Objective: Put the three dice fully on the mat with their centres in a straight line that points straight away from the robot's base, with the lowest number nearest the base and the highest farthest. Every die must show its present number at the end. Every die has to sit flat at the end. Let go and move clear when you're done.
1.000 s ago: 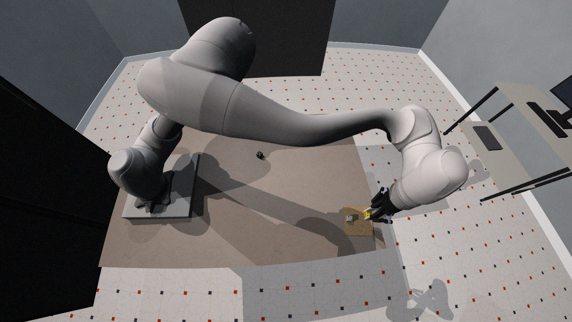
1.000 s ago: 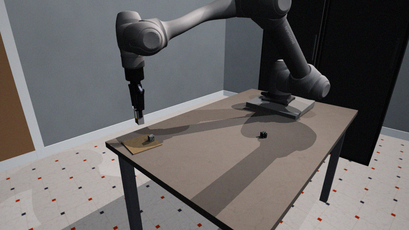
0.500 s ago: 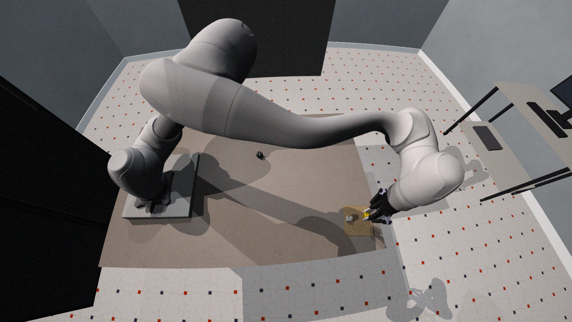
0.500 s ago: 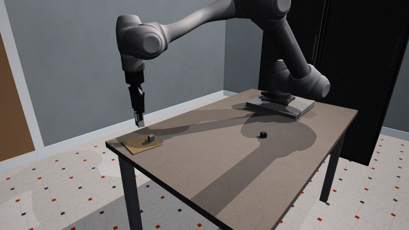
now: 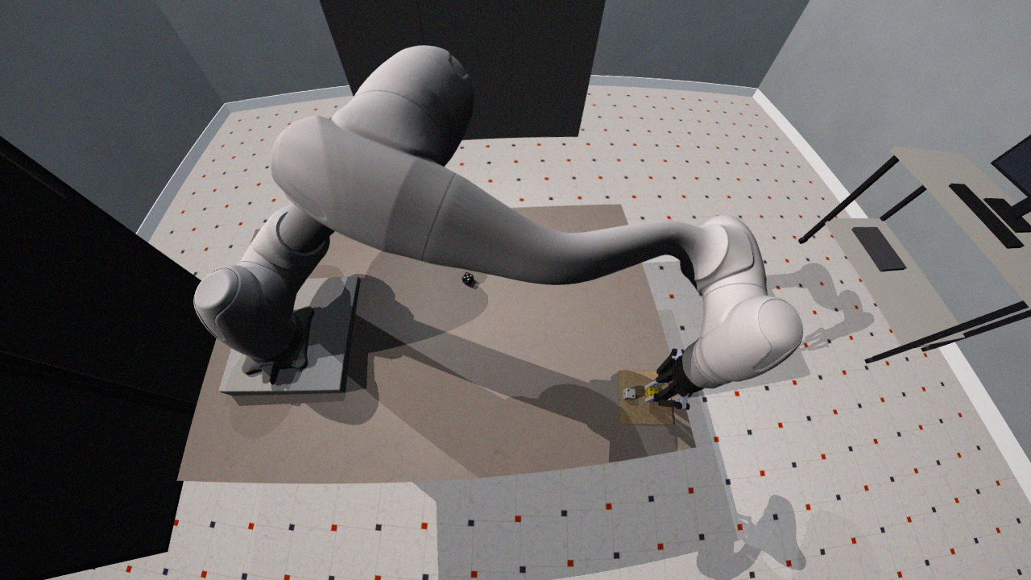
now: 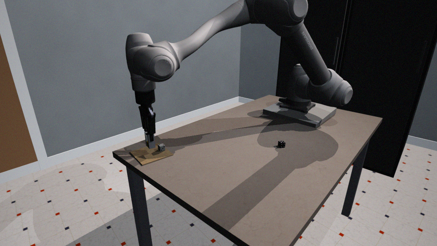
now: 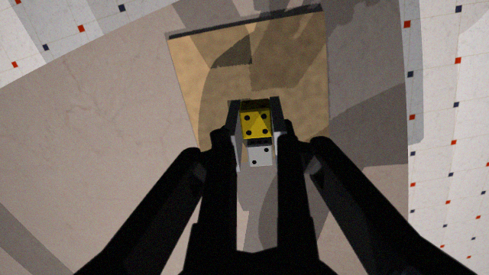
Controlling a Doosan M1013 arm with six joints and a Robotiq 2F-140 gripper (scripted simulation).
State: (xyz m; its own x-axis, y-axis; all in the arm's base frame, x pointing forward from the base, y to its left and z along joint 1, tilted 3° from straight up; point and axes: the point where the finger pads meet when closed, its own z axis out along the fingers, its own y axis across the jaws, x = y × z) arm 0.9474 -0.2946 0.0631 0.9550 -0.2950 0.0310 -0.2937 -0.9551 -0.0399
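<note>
My gripper is now 70 mm above the tan mat. Round my hand: black die (410 mm behind, 420 mm to the left, 60 mm below); yellow die (20 mm below); grey die (50 mm behind, 10 mm to the left, 50 mm below).
</note>
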